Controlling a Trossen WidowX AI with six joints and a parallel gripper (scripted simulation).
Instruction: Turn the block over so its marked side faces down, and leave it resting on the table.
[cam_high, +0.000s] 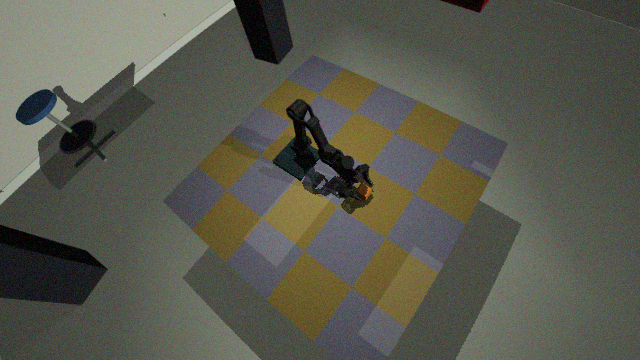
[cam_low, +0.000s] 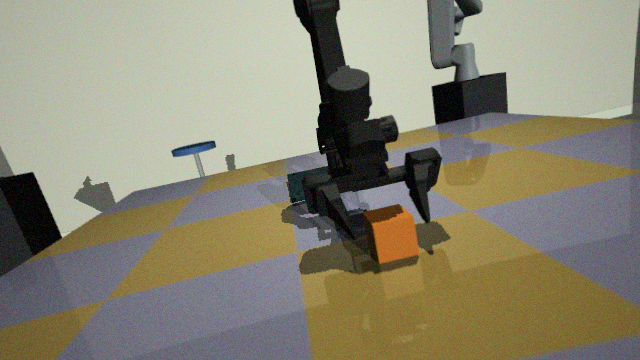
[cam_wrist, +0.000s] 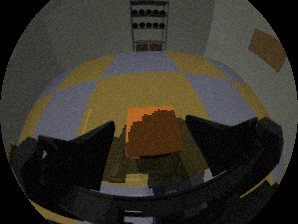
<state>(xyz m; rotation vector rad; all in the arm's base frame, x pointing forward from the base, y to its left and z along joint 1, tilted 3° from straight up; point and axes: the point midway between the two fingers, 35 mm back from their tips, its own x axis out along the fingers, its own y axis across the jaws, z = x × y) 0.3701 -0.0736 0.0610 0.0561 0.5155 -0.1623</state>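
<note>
Now: the orange block 3 cm behind my gripper tip and 1 cm below it.
</note>
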